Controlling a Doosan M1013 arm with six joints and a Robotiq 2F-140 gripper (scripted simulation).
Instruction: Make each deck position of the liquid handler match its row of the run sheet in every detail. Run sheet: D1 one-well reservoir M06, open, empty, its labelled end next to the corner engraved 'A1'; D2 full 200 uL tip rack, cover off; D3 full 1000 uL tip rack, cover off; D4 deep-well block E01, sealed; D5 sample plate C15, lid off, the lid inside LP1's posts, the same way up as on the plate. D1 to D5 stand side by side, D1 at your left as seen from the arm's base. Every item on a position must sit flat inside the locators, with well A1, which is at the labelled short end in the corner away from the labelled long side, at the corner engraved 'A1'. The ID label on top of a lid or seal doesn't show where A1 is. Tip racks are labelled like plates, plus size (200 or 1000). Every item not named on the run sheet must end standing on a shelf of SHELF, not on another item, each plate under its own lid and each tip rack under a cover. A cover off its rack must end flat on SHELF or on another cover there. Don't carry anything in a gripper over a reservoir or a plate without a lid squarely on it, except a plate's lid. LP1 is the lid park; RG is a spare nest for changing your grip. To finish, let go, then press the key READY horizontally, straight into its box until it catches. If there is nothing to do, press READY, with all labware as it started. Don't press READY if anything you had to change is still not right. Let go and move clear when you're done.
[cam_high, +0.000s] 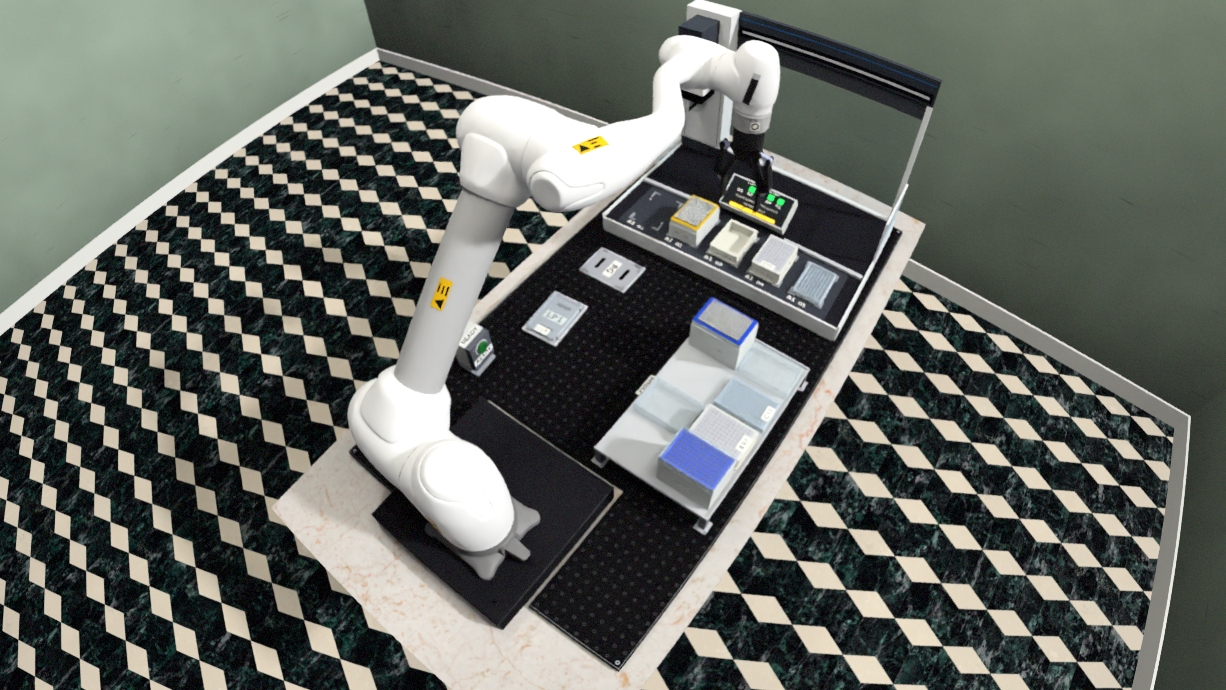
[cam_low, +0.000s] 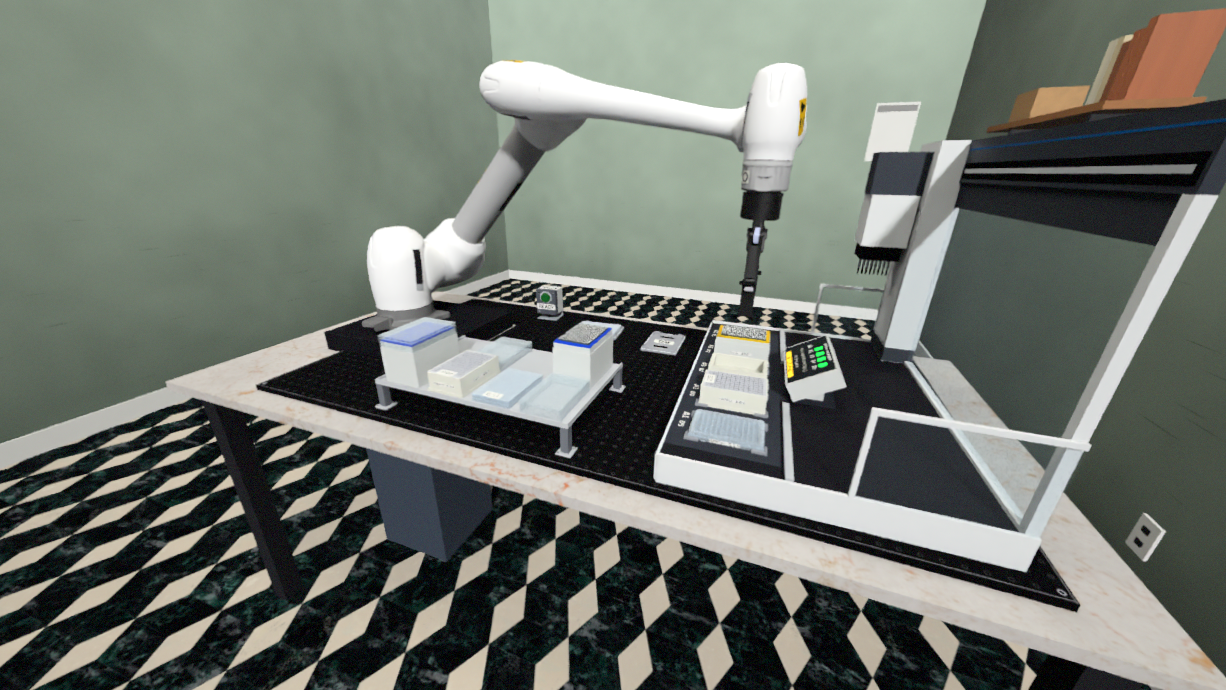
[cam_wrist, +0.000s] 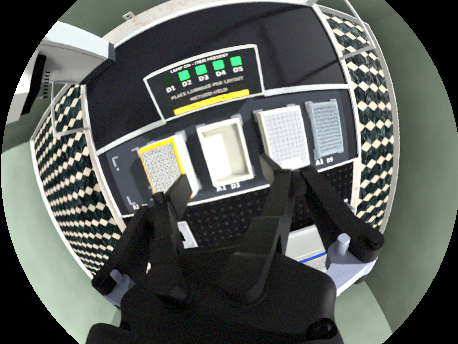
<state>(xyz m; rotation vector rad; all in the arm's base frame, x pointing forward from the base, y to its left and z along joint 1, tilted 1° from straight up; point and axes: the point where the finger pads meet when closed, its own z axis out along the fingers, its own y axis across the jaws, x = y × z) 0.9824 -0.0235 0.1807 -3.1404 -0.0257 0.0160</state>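
The white one-well reservoir lies 17 cm below my hand. Also, from my hand: yellow-rimmed tip rack 14 cm below, 12 cm to the left, 1 cm behind; then clear plate 25 cm to the right, 18 cm below; then blue-rimmed tip rack 33 cm behind, 14 cm to the right, 10 cm below.
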